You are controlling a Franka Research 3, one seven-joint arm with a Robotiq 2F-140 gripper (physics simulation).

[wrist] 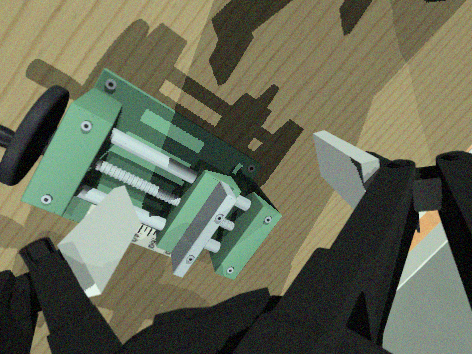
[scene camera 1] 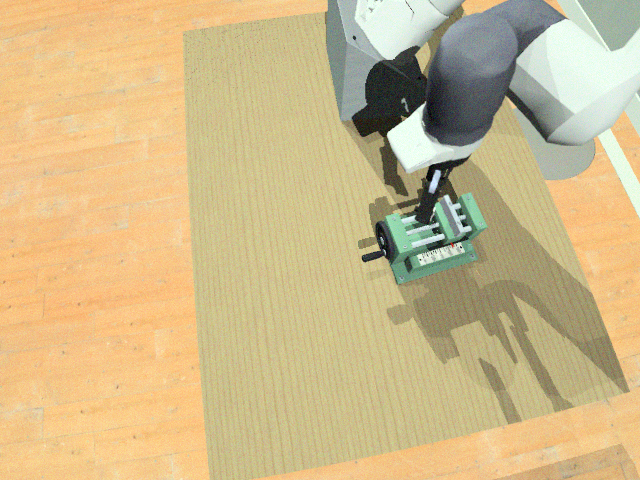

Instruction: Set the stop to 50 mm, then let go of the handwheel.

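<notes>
A green screw-driven fixture (scene camera 1: 436, 264) (wrist: 70, 155) stands on the mat. Its black handwheel (scene camera 1: 382, 238) (wrist: 35, 135) is at its left end, with a crank handle (scene camera 1: 372, 256) pointing left. The sliding stop (scene camera 1: 450, 217) (wrist: 192, 212), a green block with a grey plate, sits near the right end block. A red pointer (scene camera 1: 452, 245) is near the right end of the scale (scene camera 1: 439, 254) (wrist: 145, 234); the numbers are too small to read. My gripper (scene camera 1: 424, 214) (wrist: 223, 180) is open and empty above the fixture, right of the handwheel and apart from it. One fingertip hides part of the rods in the wrist view.
The ribbed tan mat (scene camera 1: 268, 258) lies on the wooden floor (scene camera 1: 93, 258). A grey upright block (scene camera 1: 337, 67) stands behind the fixture, beside dark parts (scene camera 1: 392, 87). My arm (scene camera 1: 470, 77) comes in from the upper right and casts shadows across the mat.
</notes>
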